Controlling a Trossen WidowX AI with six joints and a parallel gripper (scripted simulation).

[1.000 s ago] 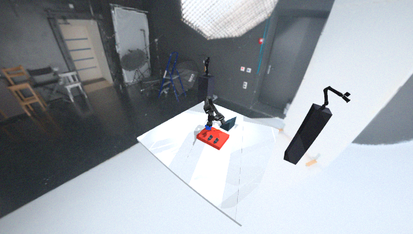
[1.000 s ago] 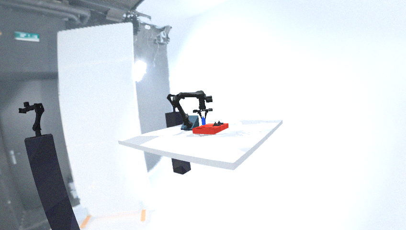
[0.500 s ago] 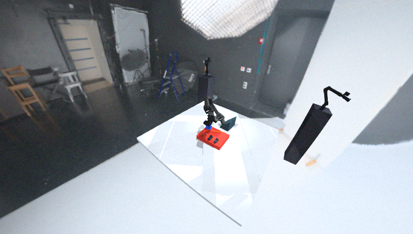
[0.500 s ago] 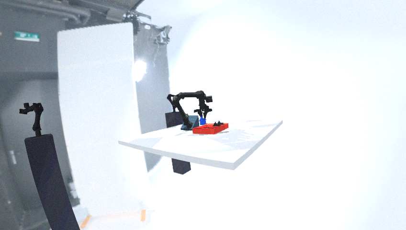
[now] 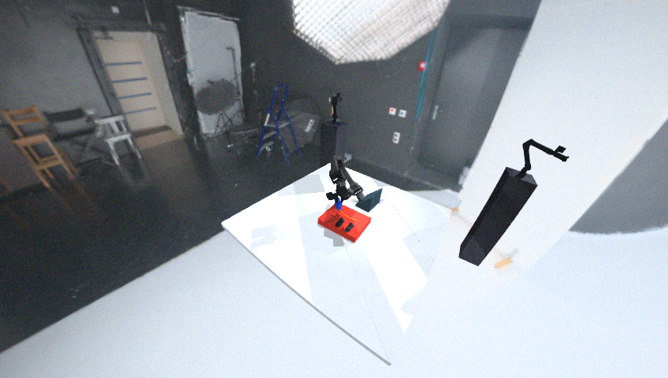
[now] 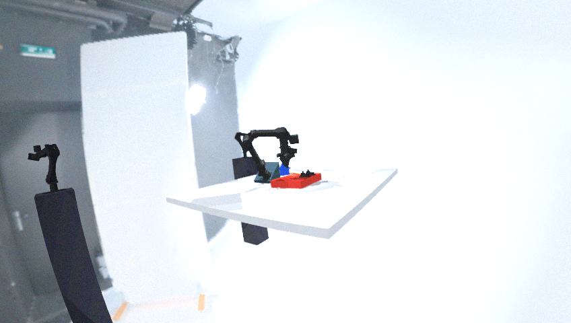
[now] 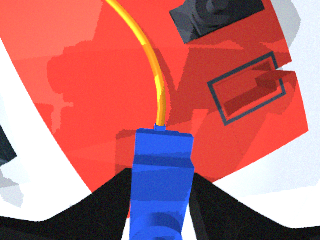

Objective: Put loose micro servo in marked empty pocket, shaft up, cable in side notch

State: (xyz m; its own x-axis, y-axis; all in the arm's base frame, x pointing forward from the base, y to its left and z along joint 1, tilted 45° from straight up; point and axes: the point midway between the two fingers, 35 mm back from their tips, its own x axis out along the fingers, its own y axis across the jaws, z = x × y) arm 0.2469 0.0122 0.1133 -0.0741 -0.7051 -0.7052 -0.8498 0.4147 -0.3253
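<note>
Right now my gripper tip is 10 cm above the red deck, 7 cm to the right of it and 1 cm past it.
</note>
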